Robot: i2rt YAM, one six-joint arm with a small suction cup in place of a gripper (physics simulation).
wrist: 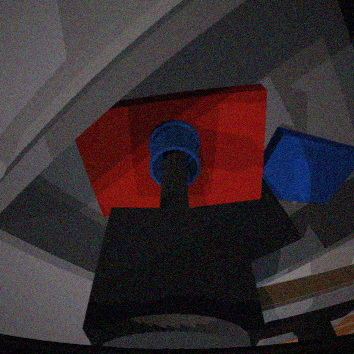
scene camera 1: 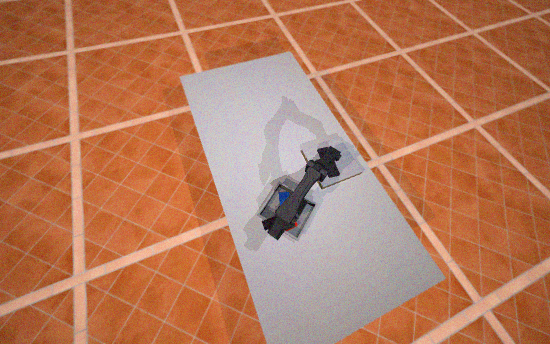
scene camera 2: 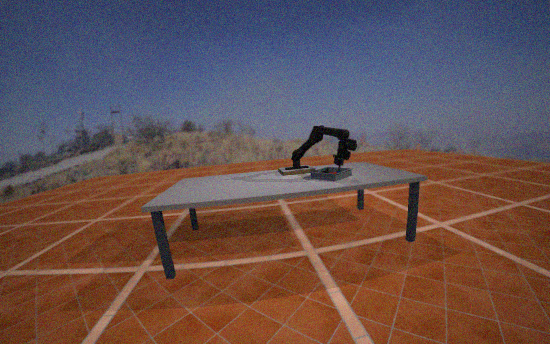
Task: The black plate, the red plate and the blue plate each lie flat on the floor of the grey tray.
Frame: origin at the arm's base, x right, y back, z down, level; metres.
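Seen in the pictures: end effector, tool point: (wrist: pixel 174 133); arm's base, origin of the base link: (wrist: pixel 308 316) (scene camera 2: pixel 296 168).
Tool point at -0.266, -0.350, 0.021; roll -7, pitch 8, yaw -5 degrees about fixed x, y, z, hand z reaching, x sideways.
Pixels of each thing's top centre, then the offset from my tool point to it, as dx, dy, dz. Level surfaces: height alone.
- grey tray, middle of its top: (wrist: pixel 246 211) (scene camera 1: pixel 288 209) (scene camera 2: pixel 331 170) +0.042, +0.030, -0.039
- red plate, middle of its top: (wrist: pixel 176 172) (scene camera 1: pixel 286 218) +0.000, +0.013, -0.022
- blue plate, middle of its top: (wrist: pixel 308 174) (scene camera 1: pixel 284 199) +0.110, +0.035, -0.001
- grey table, its level: dz +0.011
The grey tray (scene camera 1: pixel 268 203) (scene camera 2: pixel 325 176) sits on the table in front of the arm's base. My suction cup (wrist: pixel 174 147) (scene camera 2: pixel 338 166) is down inside the tray, pressed on the middle of the red plate (wrist: pixel 232 151) (scene camera 1: pixel 295 224), which sits low in the tray near the front wall. The blue plate (wrist: pixel 305 168) (scene camera 1: pixel 283 196) lies on the tray floor just beside the red one, apart from it. The arm covers most of the tray from above. I cannot see the black plate in any view.
The arm's base stands on a thin wood-edged board (scene camera 1: pixel 342 180) (scene camera 2: pixel 294 171) (wrist: pixel 305 285) right behind the tray. The grey table (scene camera 1: pixel 239 102) (scene camera 2: pixel 239 188) stands on a tiled floor, its right edge close to the board.
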